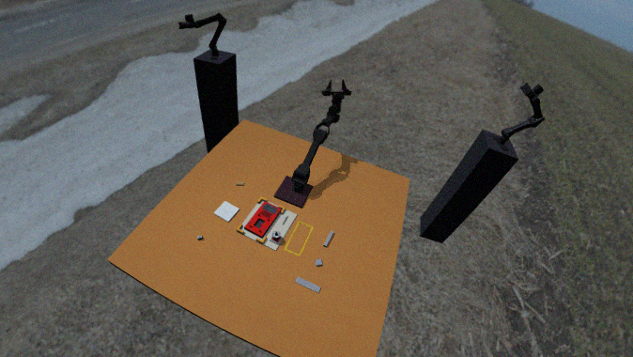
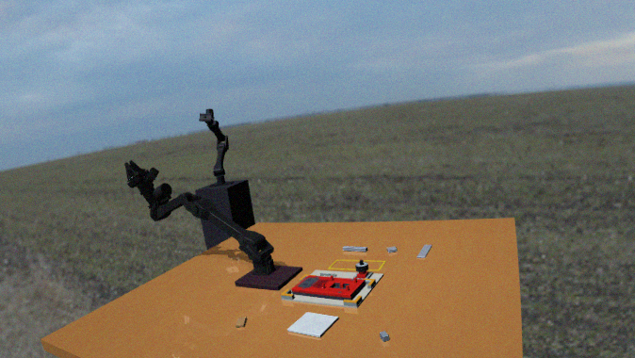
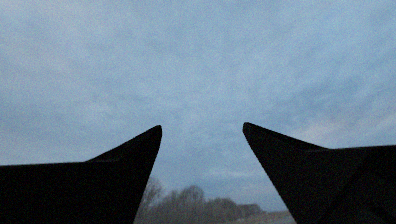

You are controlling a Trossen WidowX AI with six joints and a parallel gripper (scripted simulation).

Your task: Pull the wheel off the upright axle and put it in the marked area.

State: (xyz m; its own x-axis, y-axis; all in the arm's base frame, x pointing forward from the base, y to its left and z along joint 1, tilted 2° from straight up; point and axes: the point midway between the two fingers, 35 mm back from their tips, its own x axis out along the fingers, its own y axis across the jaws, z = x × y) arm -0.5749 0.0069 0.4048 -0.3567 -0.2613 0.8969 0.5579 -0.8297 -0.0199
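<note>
The wheel lies 94 cm ahead of my gripper tip and 42 cm below it. From my gripper tip the other things lie so: white plate (89 cm ahead, 31 cm to the right, 46 cm below); then axle (94 cm ahead, 43 cm below).
</note>
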